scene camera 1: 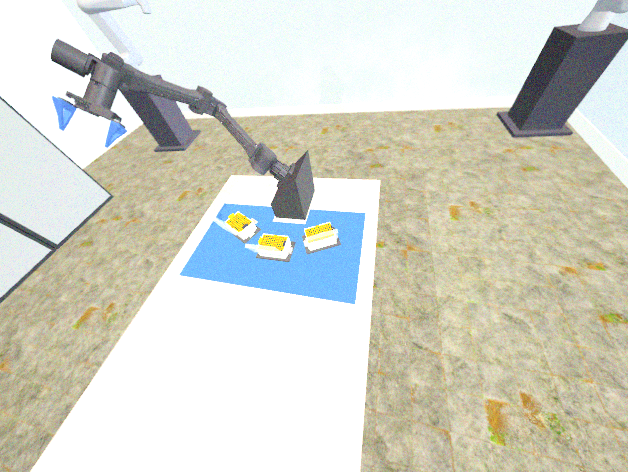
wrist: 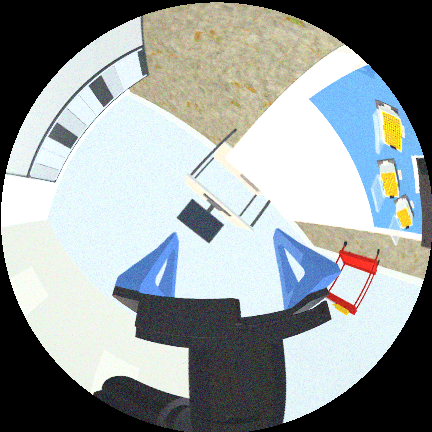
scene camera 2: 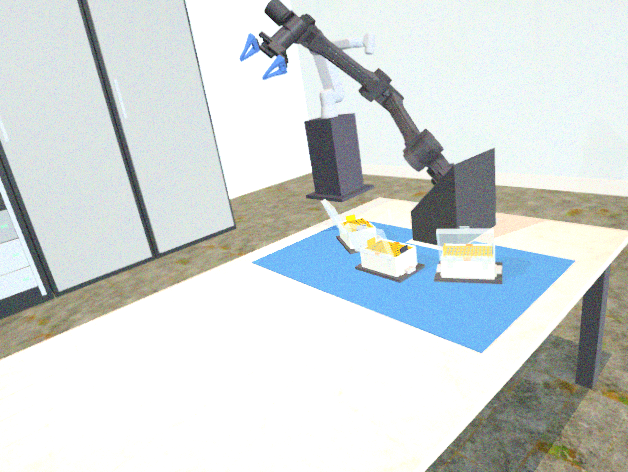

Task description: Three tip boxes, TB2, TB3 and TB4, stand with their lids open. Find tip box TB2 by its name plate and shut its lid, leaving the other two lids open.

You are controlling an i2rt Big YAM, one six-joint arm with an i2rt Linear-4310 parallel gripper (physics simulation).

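Places are measured from the arm's base along level axes (x ahead, y left, z up), in centimetres.
Pixels of known places: gripper, fingertip midpoint: point(scene camera 1: 84, 139) point(wrist: 226, 234) point(scene camera 2: 251, 69); arm's base, link origin: point(scene camera 1: 287, 176) point(scene camera 2: 451, 183).
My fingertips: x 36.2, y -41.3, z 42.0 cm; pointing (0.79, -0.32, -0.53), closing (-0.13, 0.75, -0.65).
For each thing: its top centre in the pictures, then the offset to it from my fingertips. "pt": a spot on its surface instead. Level surfaces: height alone.
- blue mat, surface height: dz -56.2 cm
- left box, surface spot: point(scene camera 2: 357, 234) pt dy +37.8, dx +5.9, dz -43.8 cm
- middle box, surface spot: point(scene camera 2: 388, 258) pt dy +45.5, dx +4.4, dz -49.5 cm
- white table, surface height: dz -56.5 cm
Three white tip boxes with yellow tip racks and clear lids standing open sit on the blue mat point(scene camera 1: 243, 276) point(scene camera 2: 431, 314) point(wrist: 340, 115). The left box point(scene camera 1: 242, 224) point(scene camera 2: 357, 234) point(wrist: 390, 130) is angled. The middle box point(scene camera 1: 274, 247) point(scene camera 2: 388, 258) point(wrist: 389, 182) is nearest the long bare part of the table. The right box point(scene camera 1: 320, 238) point(scene camera 2: 467, 266) point(wrist: 404, 212) is on the other side. No name plate is readable, so I cannot tell which is TB2. My gripper point(scene camera 1: 85, 137) point(scene camera 2: 252, 69) point(wrist: 226, 234) is open and empty, high up and well left of the boxes.
The dark arm base point(scene camera 1: 294, 195) point(scene camera 2: 454, 203) stands behind the boxes. The white table point(scene camera 1: 228, 365) point(scene camera 2: 228, 380) extends forward from the mat. A grey cabinet point(scene camera 2: 157, 116) stands at the left. A red cart point(wrist: 357, 261) and a dark monitor point(wrist: 200, 220) show in the wrist view.
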